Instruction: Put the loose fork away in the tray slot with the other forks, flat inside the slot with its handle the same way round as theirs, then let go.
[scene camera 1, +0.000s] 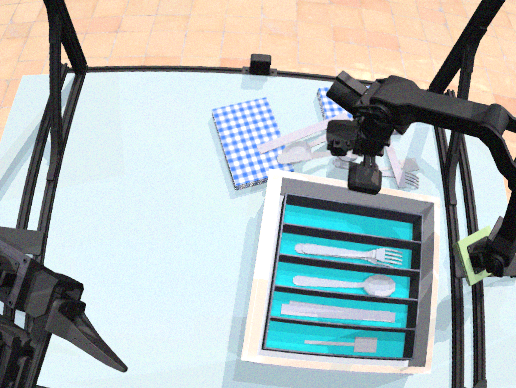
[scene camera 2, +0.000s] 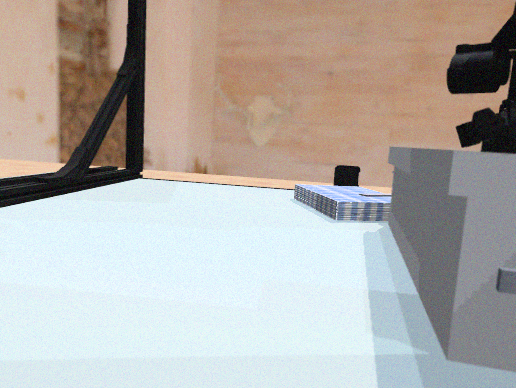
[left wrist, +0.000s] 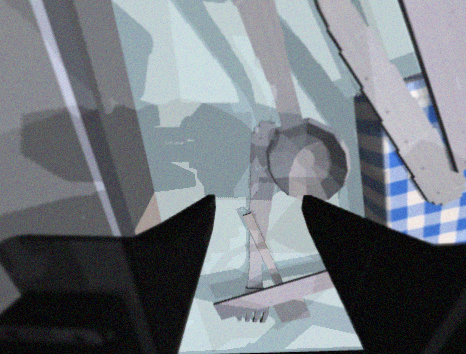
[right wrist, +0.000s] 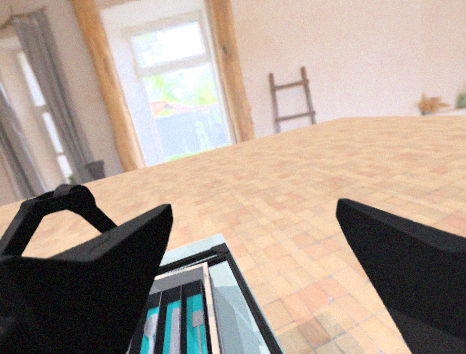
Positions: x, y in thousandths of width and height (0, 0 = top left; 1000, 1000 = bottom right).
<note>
My right gripper (right wrist: 546, 592) is open and holds nothing. I also see my left gripper (scene camera 1: 691, 424).
My left gripper is seen too in the left wrist view (left wrist: 555, 569).
</note>
